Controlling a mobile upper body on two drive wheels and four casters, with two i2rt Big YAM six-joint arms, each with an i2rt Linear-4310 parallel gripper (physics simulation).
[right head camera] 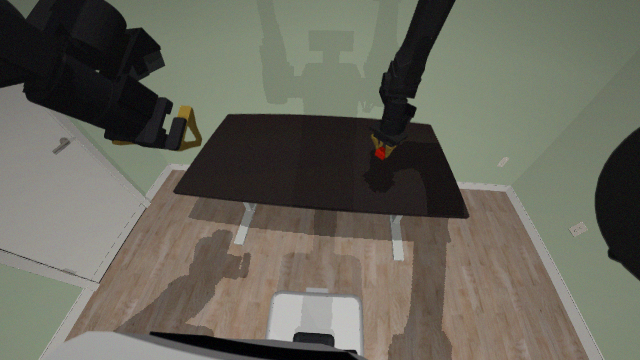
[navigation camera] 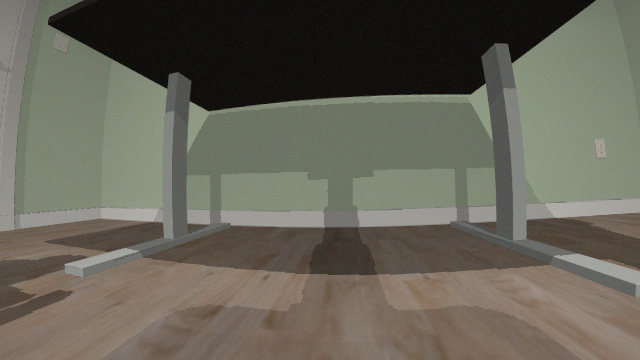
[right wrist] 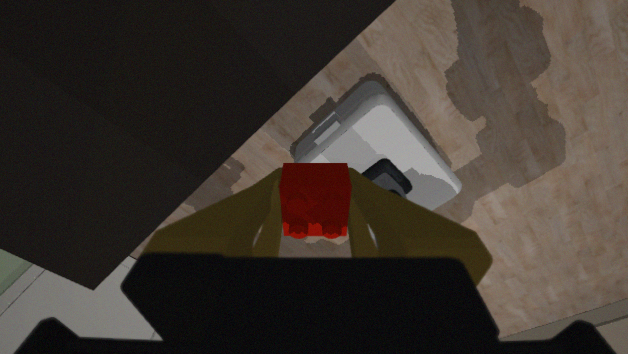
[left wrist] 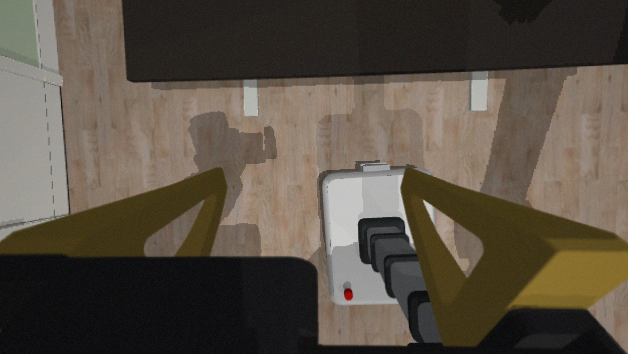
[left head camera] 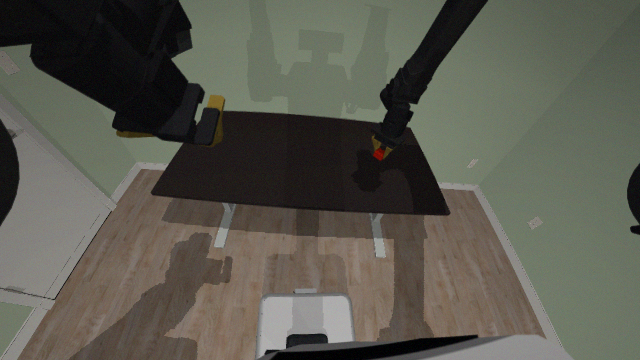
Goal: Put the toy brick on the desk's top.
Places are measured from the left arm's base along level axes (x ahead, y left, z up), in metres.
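Where they show: left gripper, fingertip midpoint: [right head camera: 179,140] [left wrist: 313,177] [left head camera: 193,134]; right gripper, fingertip midpoint: [right head camera: 382,154] [right wrist: 315,178] [left head camera: 379,155].
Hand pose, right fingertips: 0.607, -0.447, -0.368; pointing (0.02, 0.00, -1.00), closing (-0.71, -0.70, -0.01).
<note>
After its pixels a point has its place, as x, y, z.
The red toy brick [left head camera: 379,154] @[0.590, -0.434, -0.348] [right head camera: 380,153] @[0.591, -0.433, -0.350] [right wrist: 315,197] @[0.609, -0.449, -0.348] is held between the yellow fingers of my right gripper [left head camera: 380,151] @[0.607, -0.447, -0.368] [right head camera: 382,150] @[0.607, -0.447, -0.368] [right wrist: 315,178] @[0.607, -0.447, -0.368]. In both head views the brick appears over the right part of the desk's dark top [left head camera: 280,165] @[0.859, -0.074, -0.689] [right head camera: 300,165] @[0.863, -0.117, -0.690] [left wrist: 320,40] @[0.710, -0.002, -0.690] [right wrist: 125,100] @[0.809, -0.163, -0.690], above a shadow on it. It looks raised off the surface; the exact height is hard to tell. My left gripper [left wrist: 313,177] @[0.360, 0.002, -0.122] is open, with its fingers wide apart and no object between them. In the head views it appears at the left, by the desk's left end.
The desk stands on grey legs [left head camera: 378,235] [right head camera: 396,240] [navigation camera: 176,155] @[1.004, 0.382, -1.059] near the green wall [left head camera: 320,65] @[1.403, -0.274, -0.340] [navigation camera: 280,190] @[1.418, 0.065, -1.209]. My white base [left head camera: 330,320] @[0.168, -0.353, -1.150] [right head camera: 345,320] @[0.175, -0.388, -1.150] [left wrist: 345,215] @[0.123, -0.065, -1.150] [right wrist: 385,135] @[0.177, -0.385, -1.150] is in front of the desk's near edge. A pale door [left head camera: 45,210] @[0.648, 1.575, -0.956] [right head camera: 65,200] @[0.575, 1.579, -0.779] is at the left.
</note>
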